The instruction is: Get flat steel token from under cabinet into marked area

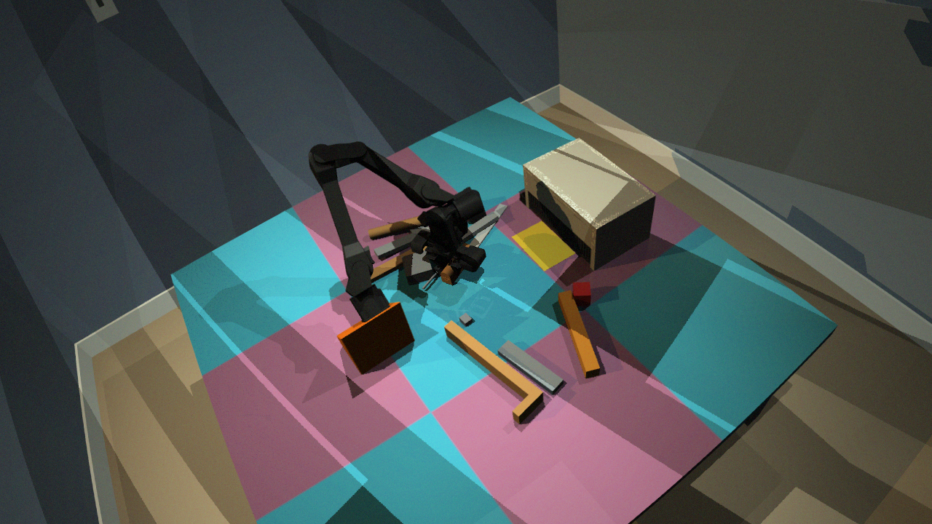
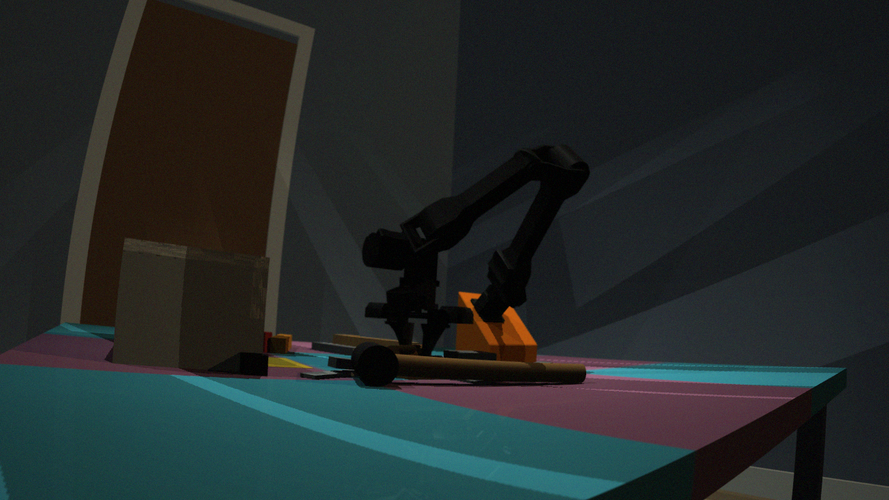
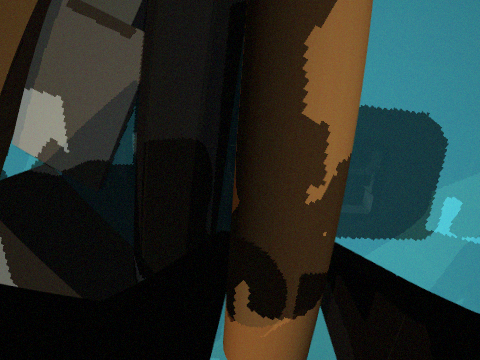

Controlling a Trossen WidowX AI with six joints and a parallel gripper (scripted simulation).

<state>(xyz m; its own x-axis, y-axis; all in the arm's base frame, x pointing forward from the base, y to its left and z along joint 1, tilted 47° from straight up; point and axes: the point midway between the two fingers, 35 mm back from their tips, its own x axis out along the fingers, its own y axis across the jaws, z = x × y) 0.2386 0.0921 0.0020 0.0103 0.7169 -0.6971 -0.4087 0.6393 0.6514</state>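
Right now the grey block is 6 cm behind my gripper tip, 7 cm to the left of it and 1 cm above it. Round my gripper tip: screwdriver: 2 cm behind, 3 cm to the left; long wooden stick: 4 cm behind, 13 cm to the left; small grey cube: 6 cm behind, 14 cm to the right.
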